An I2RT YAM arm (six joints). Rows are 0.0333 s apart.
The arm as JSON. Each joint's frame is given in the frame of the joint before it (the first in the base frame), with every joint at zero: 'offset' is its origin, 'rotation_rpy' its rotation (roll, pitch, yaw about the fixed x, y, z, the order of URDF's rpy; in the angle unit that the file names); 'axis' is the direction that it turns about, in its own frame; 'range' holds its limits. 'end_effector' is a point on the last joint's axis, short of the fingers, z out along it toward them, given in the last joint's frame.
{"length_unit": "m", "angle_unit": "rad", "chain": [
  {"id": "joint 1", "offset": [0.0, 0.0, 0.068], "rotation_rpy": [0.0, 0.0, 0.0], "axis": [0.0, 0.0, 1.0], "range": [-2.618, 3.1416]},
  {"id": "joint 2", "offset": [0.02, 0.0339, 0.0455], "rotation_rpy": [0.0, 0.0, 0.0], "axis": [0.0, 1.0, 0.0], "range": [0.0, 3.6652]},
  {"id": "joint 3", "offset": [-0.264, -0.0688, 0.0], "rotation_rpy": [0.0, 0.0, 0.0], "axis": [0.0, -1.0, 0.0], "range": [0.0, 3.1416]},
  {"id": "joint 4", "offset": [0.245, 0.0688, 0.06], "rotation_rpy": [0.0, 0.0, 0.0], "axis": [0.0, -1.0, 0.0], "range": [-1.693, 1.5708]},
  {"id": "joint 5", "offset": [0.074, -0.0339, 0.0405], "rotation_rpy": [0.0, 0.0, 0.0], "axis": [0.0, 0.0, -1.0], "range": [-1.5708, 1.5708]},
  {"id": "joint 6", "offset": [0.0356, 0.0, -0.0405], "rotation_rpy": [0.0, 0.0, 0.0], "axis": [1.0, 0.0, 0.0], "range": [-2.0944, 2.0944]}
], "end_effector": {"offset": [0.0, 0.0, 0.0], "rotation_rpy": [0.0, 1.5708, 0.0]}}
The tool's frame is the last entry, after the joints.
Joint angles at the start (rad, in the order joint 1, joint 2, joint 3, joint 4, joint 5, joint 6): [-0.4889, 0.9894, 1.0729, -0.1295, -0.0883, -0.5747]
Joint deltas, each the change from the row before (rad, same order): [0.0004, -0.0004, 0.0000, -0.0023, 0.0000, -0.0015]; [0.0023, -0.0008, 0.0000, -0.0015, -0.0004, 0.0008]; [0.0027, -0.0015, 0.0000, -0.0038, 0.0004, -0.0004]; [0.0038, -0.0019, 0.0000, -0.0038, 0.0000, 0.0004]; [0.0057, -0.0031, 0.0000, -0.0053, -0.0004, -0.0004]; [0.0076, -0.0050, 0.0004, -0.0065, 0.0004, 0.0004]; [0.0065, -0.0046, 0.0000, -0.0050, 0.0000, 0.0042]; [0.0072, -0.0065, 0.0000, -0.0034, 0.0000, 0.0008]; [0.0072, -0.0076, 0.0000, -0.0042, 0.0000, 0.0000]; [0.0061, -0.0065, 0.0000, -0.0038, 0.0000, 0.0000]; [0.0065, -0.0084, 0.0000, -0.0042, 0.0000, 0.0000]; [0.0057, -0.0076, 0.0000, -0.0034, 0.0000, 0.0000]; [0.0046, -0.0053, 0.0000, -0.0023, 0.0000, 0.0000]
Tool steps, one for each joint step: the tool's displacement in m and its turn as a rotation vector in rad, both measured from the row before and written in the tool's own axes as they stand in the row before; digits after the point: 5 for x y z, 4 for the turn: [0.00009, 0.00018, -0.00012, -0.0014, 0.0014, -0.0014]; [-0.00029, 0.00047, -0.00021, -0.0026, -0.0009, 0.0008]; [-0.00023, 0.00060, -0.00041, -0.0032, 0.0007, -0.0003]; [-0.00043, 0.00078, -0.00052, -0.0042, -0.0005, 0.0004]; [-0.00073, 0.00114, -0.00086, -0.0063, -0.0015, -0.0005]; [-0.00126, 0.00131, -0.00145, -0.0066, -0.0030, 0.0001]; [-0.00108, 0.00113, -0.00131, -0.0057, -0.0032, 0.0039]; [-0.00161, 0.00102, -0.00188, -0.0044, -0.0065, 0.0001]; [-0.00170, 0.00098, -0.00222, -0.0042, -0.0067, -0.0007]; [-0.00141, 0.00084, -0.00190, -0.0037, -0.0055, -0.0005]; [-0.00172, 0.00078, -0.00248, -0.0032, -0.0070, -0.0007]; [-0.00155, 0.00065, -0.00225, -0.0025, -0.0066, -0.0006]; [-0.00115, 0.00055, -0.00156, -0.0023, -0.0050, -0.0004]
